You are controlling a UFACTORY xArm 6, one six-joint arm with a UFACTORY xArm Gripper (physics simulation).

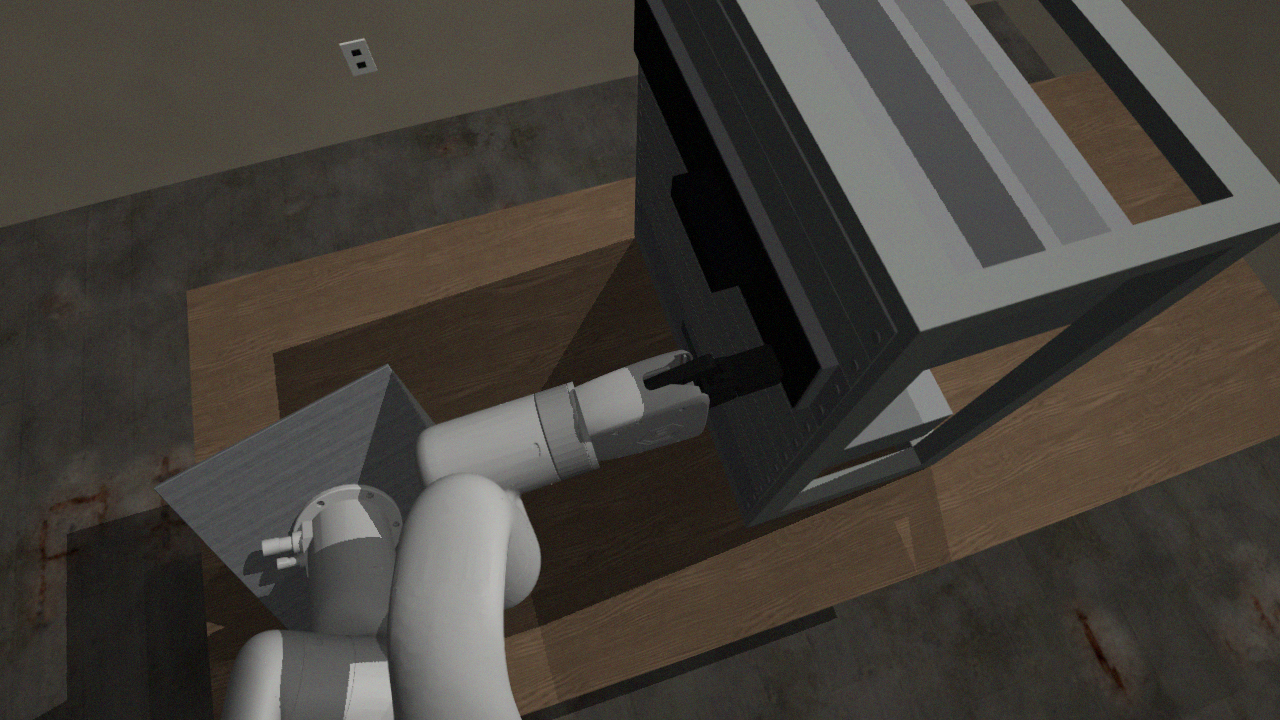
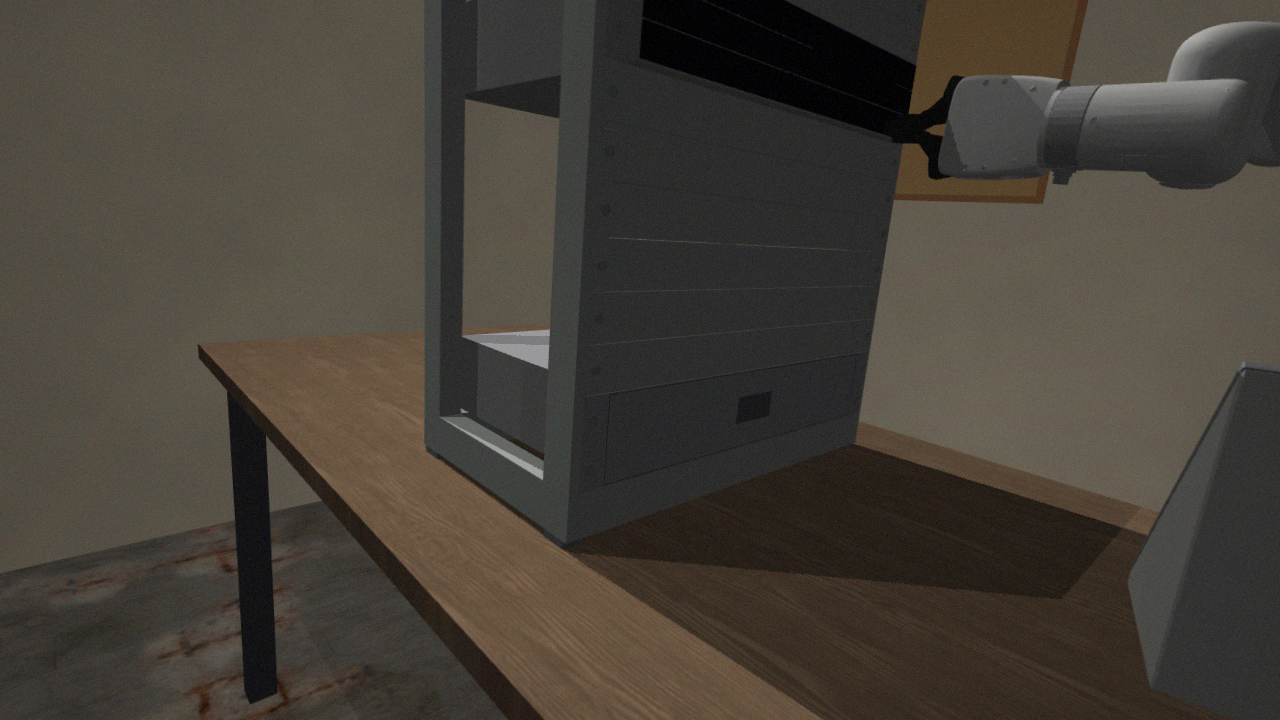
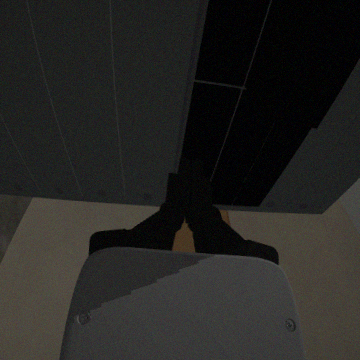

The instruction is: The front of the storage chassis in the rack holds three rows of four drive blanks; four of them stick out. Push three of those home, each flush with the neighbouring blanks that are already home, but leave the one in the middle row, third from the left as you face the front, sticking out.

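Frame: origin at the arm's base, x ahead, y left, z up, level; centimetres.
Seen in the pictures: gripper, fingertip midpoint: (image 1: 776, 362) (image 2: 889, 128) (image 3: 187, 170); arm's base, link origin: (image 1: 348, 528).
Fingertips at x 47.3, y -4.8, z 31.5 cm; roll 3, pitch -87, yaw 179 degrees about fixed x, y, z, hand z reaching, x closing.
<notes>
Offsets run from my fingertips to a thing's top centre. "pt": to the spot under its first point. Level surfaces: height alone.
The black chassis front (image 1: 776, 313) (image 2: 769, 53) (image 3: 300, 40) is a dark band across the rack; thin pale lines separate some blanks. A black block {pt dx -2.7, dy +10.9, dz +4.8 cm} (image 1: 711, 234) stands out from it near the middle of its width; the exact blanks in it cannot be told apart. My gripper (image 1: 771, 365) (image 2: 897, 128) (image 3: 187, 170) is shut and empty. Its fingertips are at the right end of the chassis front as one faces it, at the bottom row. They hide part of the rightmost blank there. Black on black hides whether they touch it and whether it is flush.
The grey rack (image 1: 939, 291) (image 2: 574, 268) stands on the wooden table {dz -41.9 cm} (image 1: 429, 219) (image 2: 358, 501). Grey panels (image 2: 733, 214) (image 3: 85, 100) lie below the chassis. A grey ledge {pt dx +0.0, dy -3.0, dz +7.2 cm} (image 1: 810, 358) runs above the chassis front. The grey slanted arm mount (image 1: 268, 474) (image 2: 1208, 537) faces the rack.
</notes>
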